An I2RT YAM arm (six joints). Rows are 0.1 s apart.
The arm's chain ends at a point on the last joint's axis. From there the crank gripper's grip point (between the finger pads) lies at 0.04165 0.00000 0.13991 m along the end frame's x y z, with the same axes.
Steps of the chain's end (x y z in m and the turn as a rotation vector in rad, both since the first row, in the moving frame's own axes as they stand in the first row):
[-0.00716, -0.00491, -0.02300, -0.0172, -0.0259, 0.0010]
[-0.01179, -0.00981, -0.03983, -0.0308, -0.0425, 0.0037]
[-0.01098, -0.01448, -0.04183, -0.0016, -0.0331, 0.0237]
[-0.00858, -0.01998, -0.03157, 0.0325, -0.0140, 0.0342]
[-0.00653, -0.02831, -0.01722, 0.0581, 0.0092, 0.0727]
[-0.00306, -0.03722, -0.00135, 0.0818, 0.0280, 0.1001]
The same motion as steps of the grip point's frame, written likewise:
[-0.01080, -0.00245, -0.02199, -0.0172, -0.0259, 0.0010]
[-0.01778, -0.00533, -0.03826, -0.0308, -0.0425, 0.0037]
[-0.01565, -0.01332, -0.04053, -0.0016, -0.0331, 0.0237]
[-0.01049, -0.02314, -0.03105, 0.0325, -0.0140, 0.0342]
[-0.00506, -0.03335, -0.01776, 0.0581, 0.0092, 0.0727]
[0.00119, -0.04423, -0.00286, 0.0818, 0.0280, 0.1001]

